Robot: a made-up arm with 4 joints. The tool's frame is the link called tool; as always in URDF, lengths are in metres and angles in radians.
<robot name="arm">
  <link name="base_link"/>
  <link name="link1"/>
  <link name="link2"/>
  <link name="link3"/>
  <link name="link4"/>
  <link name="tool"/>
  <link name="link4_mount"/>
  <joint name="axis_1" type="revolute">
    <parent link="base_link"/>
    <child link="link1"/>
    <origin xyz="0 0 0.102" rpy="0 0 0"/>
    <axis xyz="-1 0 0"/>
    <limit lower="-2.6" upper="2.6" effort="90" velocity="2.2"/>
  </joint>
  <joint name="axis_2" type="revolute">
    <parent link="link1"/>
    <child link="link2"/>
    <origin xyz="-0.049 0.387 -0.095" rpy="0 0 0"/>
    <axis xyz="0 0 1"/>
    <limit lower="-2.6" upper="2.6" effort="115" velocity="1.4"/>
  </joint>
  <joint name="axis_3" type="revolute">
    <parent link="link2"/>
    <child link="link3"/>
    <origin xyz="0.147 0.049 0.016" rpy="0 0 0"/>
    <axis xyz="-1 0 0"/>
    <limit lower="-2.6" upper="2.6" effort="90" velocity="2"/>
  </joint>
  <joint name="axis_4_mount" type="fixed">
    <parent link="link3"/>
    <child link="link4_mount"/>
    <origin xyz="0.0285 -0.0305 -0.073" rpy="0 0 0"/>
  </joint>
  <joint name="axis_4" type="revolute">
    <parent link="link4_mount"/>
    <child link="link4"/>
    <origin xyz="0.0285 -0.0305 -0.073" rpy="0 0 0"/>
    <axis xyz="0 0 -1"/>
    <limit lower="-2.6" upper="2.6" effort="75" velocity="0.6"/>
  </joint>
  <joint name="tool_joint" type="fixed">
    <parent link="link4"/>
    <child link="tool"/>
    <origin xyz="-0.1 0.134 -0.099" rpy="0 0 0"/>
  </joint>
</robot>
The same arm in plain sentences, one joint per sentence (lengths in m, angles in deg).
The arm has four revolute joints in a row. What follows holds with every joint at zero, and every direction is one of the base frame's. Joint 1 lies 0.102 m along +z from the base frame's origin and rotates about -x, from -148.97 to 148.97 deg. Joint 2 lies 0.049 m along -x and 0.387 m along +y and 0.095 m along -z from joint 1 and rotates about +z, from -148.97 to 148.97 deg. Joint 3 lies 0.147 m along +x and 0.049 m along +y and 0.016 m along +z from joint 2 and rotates about -x, from -148.97 to 148.97 deg. Joint 4 lies 0.057 m along +x and 0.061 m along -y and 0.146 m along -z from joint 3 and rotates about -z, from -148.97 to 148.97 deg. The tool frame, which is the frame that the pose is given for, lies 0.1 m along -x and 0.134 m along +y and 0.099 m along -z from joint 4; its axes are parallel to the base frame's.
